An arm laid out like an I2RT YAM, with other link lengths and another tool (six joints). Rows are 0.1 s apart.
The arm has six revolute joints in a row. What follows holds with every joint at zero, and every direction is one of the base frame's. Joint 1 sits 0.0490 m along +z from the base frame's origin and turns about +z. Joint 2 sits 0.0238 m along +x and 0.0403 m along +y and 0.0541 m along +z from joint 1 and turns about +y. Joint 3 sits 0.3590 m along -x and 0.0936 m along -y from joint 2 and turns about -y. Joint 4 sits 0.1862 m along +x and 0.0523 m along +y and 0.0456 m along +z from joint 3 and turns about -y. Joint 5 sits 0.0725 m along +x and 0.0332 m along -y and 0.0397 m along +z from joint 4 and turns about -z. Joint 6 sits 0.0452 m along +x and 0.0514 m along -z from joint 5 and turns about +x. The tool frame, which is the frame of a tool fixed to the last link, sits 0.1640 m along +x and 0.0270 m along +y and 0.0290 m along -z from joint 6; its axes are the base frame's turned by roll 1.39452, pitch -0.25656 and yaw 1.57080 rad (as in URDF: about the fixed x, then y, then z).
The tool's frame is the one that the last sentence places.
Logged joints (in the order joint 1, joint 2, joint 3, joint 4, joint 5, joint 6), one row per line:
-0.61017, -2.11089, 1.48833, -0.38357, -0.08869, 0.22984
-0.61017, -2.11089, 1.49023, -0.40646, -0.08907, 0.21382
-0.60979, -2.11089, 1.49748, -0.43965, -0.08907, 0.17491
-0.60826, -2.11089, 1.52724, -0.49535, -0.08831, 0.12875
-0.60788, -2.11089, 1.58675, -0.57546, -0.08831, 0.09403
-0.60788, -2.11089, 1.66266, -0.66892, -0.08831, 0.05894
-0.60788, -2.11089, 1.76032, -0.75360, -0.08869, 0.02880
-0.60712, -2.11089, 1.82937, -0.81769, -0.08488, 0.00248
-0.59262, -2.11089, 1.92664, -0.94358, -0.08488, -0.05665
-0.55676, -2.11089, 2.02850, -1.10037, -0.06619, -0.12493
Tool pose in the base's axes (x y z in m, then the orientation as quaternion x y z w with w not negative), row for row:
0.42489, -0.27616, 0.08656, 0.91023, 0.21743, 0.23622, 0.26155
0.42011, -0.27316, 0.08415, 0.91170, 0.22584, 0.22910, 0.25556
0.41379, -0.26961, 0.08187, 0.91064, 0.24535, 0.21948, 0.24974
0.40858, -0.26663, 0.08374, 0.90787, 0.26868, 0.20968, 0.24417
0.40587, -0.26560, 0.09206, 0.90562, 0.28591, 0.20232, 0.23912
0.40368, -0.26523, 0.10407, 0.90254, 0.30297, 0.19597, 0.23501
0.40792, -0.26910, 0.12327, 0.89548, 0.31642, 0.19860, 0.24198
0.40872, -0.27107, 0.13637, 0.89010, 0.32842, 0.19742, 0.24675
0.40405, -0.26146, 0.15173, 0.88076, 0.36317, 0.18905, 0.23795
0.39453, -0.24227, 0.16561, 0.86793, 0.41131, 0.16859, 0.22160
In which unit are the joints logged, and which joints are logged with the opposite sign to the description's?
The joints are logged in radians. Opposite sign: joint 2.
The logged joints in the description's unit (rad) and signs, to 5 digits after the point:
-0.61017, 2.11089, 1.48833, -0.38357, -0.08869, 0.22984
-0.61017, 2.11089, 1.49023, -0.40646, -0.08907, 0.21382
-0.60979, 2.11089, 1.49748, -0.43965, -0.08907, 0.17491
-0.60826, 2.11089, 1.52724, -0.49535, -0.08831, 0.12875
-0.60788, 2.11089, 1.58675, -0.57546, -0.08831, 0.09403
-0.60788, 2.11089, 1.66266, -0.66892, -0.08831, 0.05894
-0.60788, 2.11089, 1.76032, -0.75360, -0.08869, 0.02880
-0.60712, 2.11089, 1.82937, -0.81769, -0.08488, 0.00248
-0.59262, 2.11089, 1.92664, -0.94358, -0.08488, -0.05665
-0.55676, 2.11089, 2.02850, -1.10037, -0.06619, -0.12493

